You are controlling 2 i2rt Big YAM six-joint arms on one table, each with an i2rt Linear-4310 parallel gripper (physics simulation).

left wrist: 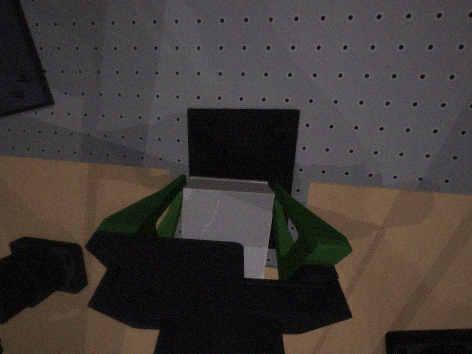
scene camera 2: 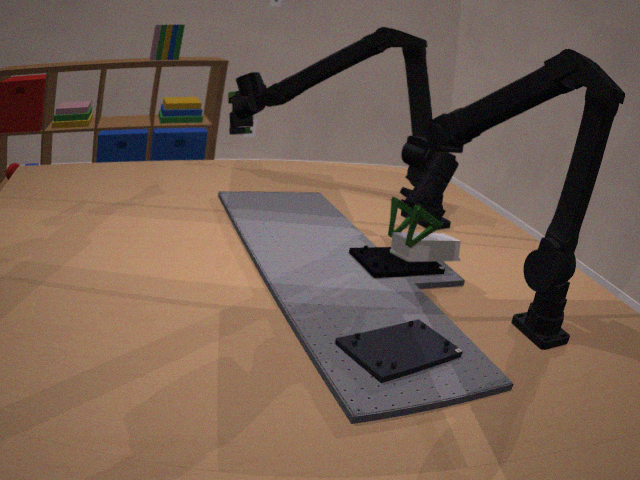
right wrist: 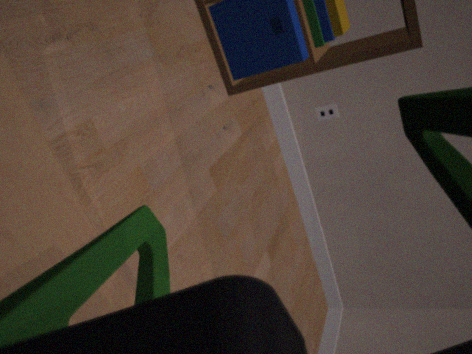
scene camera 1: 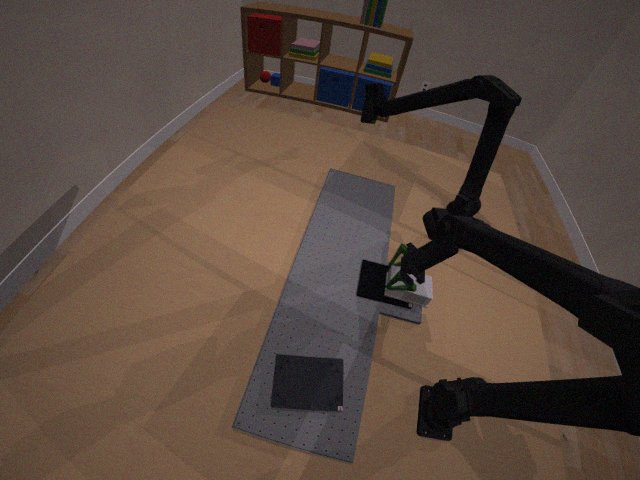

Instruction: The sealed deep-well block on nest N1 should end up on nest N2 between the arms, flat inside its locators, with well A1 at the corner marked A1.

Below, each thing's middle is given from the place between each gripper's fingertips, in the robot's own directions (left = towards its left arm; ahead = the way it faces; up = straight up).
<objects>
Right now my right hand is 330 mm past the white deep-well block (scene camera 2: 437, 246), 800 mm to the right of it and 100 mm above it.
I see my left gripper 7 cm past the white deep-well block and 1 cm above it.
</objects>
